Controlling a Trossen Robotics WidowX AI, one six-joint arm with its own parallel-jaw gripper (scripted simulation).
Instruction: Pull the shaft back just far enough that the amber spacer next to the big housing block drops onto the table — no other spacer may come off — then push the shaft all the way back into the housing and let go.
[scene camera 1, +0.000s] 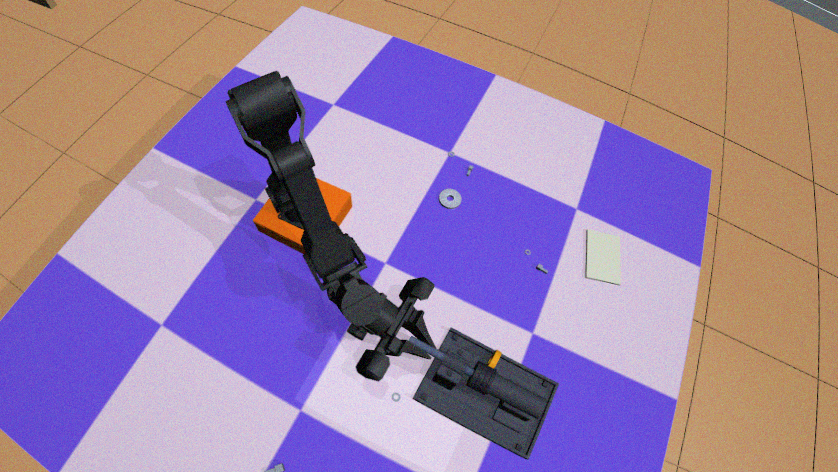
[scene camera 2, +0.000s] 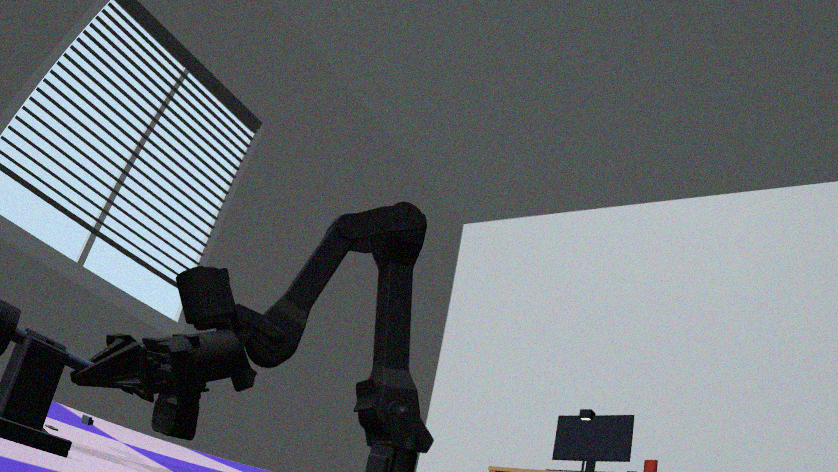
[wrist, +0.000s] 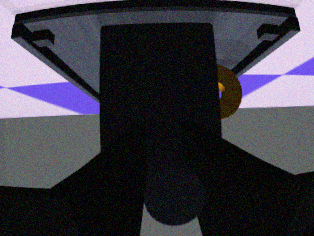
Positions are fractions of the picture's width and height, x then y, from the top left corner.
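Note:
A shaft (wrist: 0.55, 0.82) is visible to me, and so is an amber spacer (wrist: 0.74, 0.38), though the spacer is out of frame in scene camera 2. I also see a pale card (scene camera 1: 0.72, 0.56); in scene camera 2 the card is out of frame. The dark housing block (scene camera 1: 0.61, 0.88), (wrist: 0.51, 0.30) shows from scene camera 1 and from the wrist. As for my own gripper (scene camera 2: 0.09, 0.80), (scene camera 1: 0.52, 0.75), (wrist: 0.52, 0.57), I can see it too.

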